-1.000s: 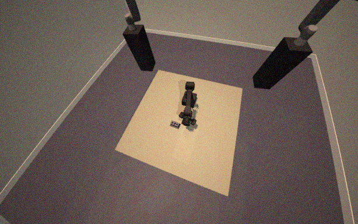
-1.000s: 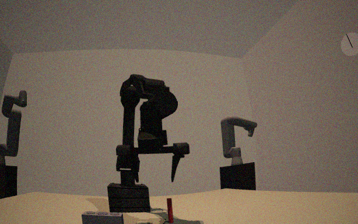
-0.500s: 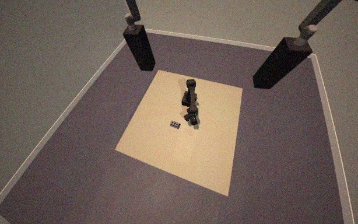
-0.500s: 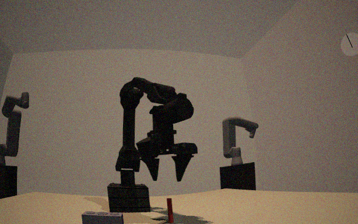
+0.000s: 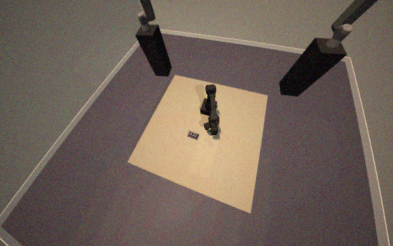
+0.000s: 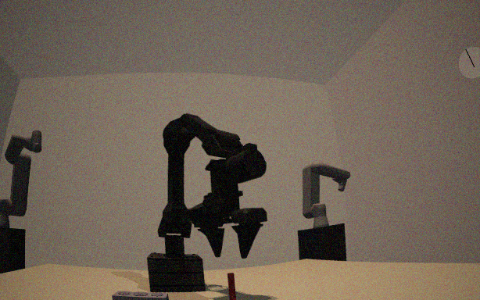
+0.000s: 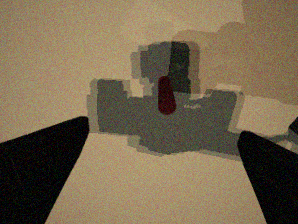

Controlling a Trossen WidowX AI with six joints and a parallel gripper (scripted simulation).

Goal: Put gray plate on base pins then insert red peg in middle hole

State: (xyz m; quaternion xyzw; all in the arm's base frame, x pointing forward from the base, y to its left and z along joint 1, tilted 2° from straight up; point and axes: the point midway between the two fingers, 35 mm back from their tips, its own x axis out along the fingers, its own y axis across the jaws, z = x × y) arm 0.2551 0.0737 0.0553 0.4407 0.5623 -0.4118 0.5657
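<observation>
Right now my gripper tip is 8 cm above the red peg. From my gripper tip the other things lie so: gray plate 20 cm to the right, 7 cm below, 7 cm ahead; base 20 cm to the right, 11 cm below, 7 cm ahead.
</observation>
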